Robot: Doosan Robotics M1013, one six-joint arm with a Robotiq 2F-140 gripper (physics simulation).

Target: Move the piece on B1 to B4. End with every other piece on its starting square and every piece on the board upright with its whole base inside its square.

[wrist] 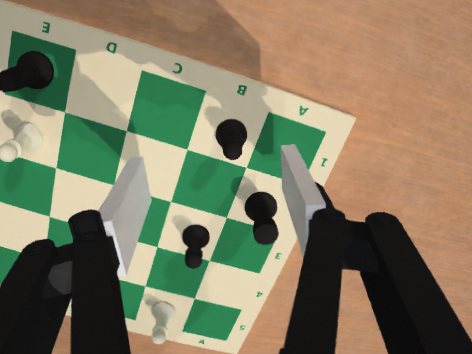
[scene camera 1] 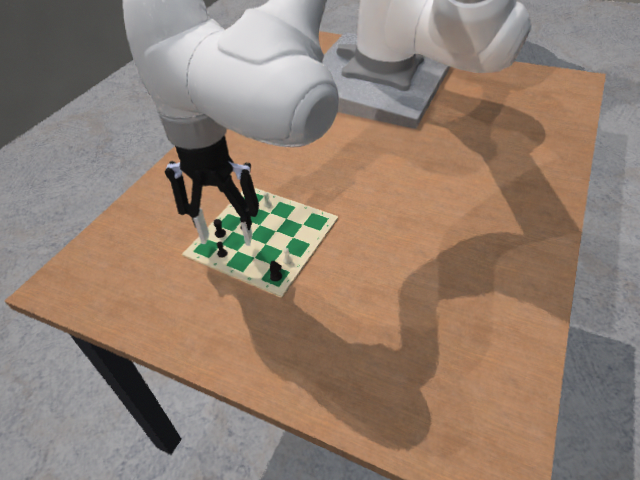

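Seen in the pictures: gripper, fingertip midpoint: (wrist: 214,173) (scene camera 1: 227,239); arm's base at its link origin: (scene camera 1: 383,66).
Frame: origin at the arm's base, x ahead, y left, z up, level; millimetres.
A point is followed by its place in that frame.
The black pawn on B1 (scene camera 1: 222,250) {y -99, x 710, z -20 mm} (wrist: 231,136) {y -101, x 713, z -12 mm} stands upright on its cream square near the board's lettered edge. My gripper (scene camera 1: 225,241) {y -96, x 692, z -7 mm} (wrist: 214,173) {y -96, x 692, z -7 mm} is open and empty above the board (scene camera 1: 331,218) {y 58, x 553, z -33 mm} (wrist: 336,120) {y -162, x 730, z -33 mm}, turned at an angle to its rows. In the wrist view, the B1 pawn shows between the fingertips. The green square B4 (wrist: 172,275) {y -83, x 594, z -33 mm} carries no piece. Beside it, a black pawn (wrist: 195,237) {y -94, x 637, z -24 mm} stands on B3; in the scene view a finger partly hides it. A white pawn (scene camera 1: 267,200) {y -78, x 560, z -19 mm} (wrist: 162,315) {y -81, x 563, z -23 mm} stands on B5.
A taller black piece (scene camera 1: 219,228) {y -128, x 666, z -14 mm} (wrist: 261,207) {y -130, x 669, z -21 mm} stands on A2, close to the right finger in the wrist view. A black piece (scene camera 1: 275,271) {y 19, x 728, z -13 mm} (wrist: 35,70) {y 10, x 727, z -19 mm} stands on E1 and a white pawn (scene camera 1: 287,256) {y 22, x 685, z -18 mm} (wrist: 27,137) {y 16, x 686, z -23 mm} on E2. The arm's base plate (scene camera 1: 377,108) {y 41, x 189, z -5 mm} is at the table's back.
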